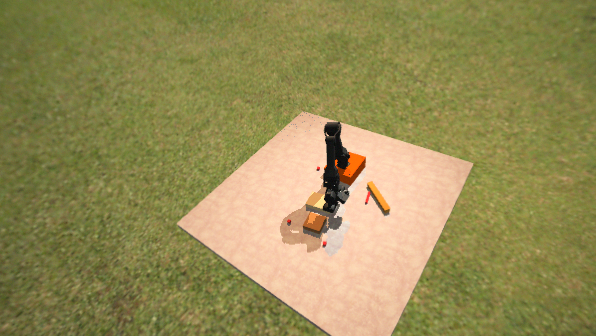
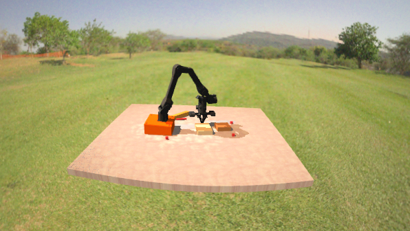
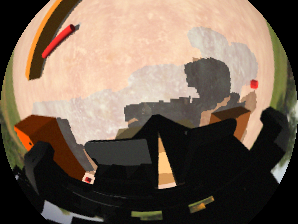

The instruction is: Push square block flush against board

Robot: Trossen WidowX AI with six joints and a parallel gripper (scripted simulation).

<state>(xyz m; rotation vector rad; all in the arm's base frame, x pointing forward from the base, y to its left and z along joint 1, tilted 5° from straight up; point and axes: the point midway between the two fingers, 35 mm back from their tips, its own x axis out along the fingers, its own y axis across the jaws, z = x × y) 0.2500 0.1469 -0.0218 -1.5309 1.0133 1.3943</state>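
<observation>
My gripper tip is 3 cm short of the pale yellow square block, 8 cm to the left of it and 1 cm below it. Round my gripper tip: orange square block (15 cm ahead, 1 cm to the right, 1 cm above); long orange board (21 cm behind, 14 cm to the left, 1 cm above); short red stick (18 cm behind, 9 cm to the left).
</observation>
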